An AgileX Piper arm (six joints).
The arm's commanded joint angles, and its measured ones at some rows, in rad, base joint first. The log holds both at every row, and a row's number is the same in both.
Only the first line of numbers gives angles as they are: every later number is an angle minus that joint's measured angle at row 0.
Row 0, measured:
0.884 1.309 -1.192 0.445 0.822 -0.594
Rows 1 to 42, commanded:
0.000 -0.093 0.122 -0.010 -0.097 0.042
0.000 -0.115 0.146 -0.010 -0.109 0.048
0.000 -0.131 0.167 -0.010 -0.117 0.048
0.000 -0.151 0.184 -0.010 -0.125 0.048
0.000 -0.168 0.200 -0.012 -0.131 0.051
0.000 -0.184 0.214 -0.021 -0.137 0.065
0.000 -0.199 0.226 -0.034 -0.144 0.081
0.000 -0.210 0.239 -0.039 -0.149 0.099
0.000 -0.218 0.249 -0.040 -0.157 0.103
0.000 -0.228 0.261 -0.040 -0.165 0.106
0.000 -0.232 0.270 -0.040 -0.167 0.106
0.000 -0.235 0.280 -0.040 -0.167 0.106
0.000 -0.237 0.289 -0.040 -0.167 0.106
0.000 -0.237 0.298 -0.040 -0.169 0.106
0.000 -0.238 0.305 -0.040 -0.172 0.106
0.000 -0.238 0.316 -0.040 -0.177 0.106
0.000 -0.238 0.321 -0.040 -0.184 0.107
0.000 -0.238 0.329 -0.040 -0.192 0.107
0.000 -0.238 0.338 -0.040 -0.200 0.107
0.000 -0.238 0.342 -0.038 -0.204 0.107
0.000 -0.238 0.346 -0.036 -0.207 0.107
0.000 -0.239 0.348 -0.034 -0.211 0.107
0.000 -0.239 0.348 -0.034 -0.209 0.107
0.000 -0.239 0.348 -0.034 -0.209 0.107
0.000 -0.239 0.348 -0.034 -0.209 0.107
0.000 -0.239 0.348 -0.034 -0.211 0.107
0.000 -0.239 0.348 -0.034 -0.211 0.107
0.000 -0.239 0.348 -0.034 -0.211 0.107
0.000 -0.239 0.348 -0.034 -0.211 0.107
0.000 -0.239 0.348 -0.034 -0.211 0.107
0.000 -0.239 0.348 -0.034 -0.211 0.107
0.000 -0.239 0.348 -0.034 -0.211 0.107
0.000 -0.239 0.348 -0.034 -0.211 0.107
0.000 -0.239 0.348 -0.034 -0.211 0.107
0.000 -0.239 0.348 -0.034 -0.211 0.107
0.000 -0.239 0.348 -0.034 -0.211 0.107
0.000 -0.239 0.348 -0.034 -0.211 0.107
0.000 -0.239 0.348 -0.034 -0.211 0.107
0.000 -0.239 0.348 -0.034 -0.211 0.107
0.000 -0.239 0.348 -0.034 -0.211 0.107
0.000 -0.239 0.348 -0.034 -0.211 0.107
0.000 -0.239 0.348 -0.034 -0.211 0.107
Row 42, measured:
0.000 -0.230 0.345 -0.035 -0.198 0.107
